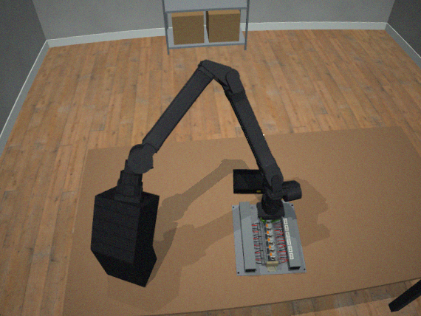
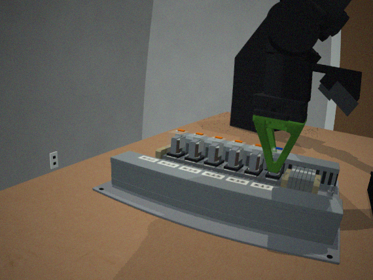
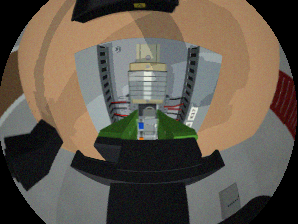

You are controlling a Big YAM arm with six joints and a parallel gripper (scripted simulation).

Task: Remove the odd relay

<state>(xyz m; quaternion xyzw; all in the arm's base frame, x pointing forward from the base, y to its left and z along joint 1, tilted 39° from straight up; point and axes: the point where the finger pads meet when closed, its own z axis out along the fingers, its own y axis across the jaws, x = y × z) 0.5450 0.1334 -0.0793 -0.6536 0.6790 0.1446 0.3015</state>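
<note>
Right now the black tray is 23 cm to the left of my hand, 5 cm behind it and 3 cm below it. Also, from my hand: relay: right at my hand.
</note>
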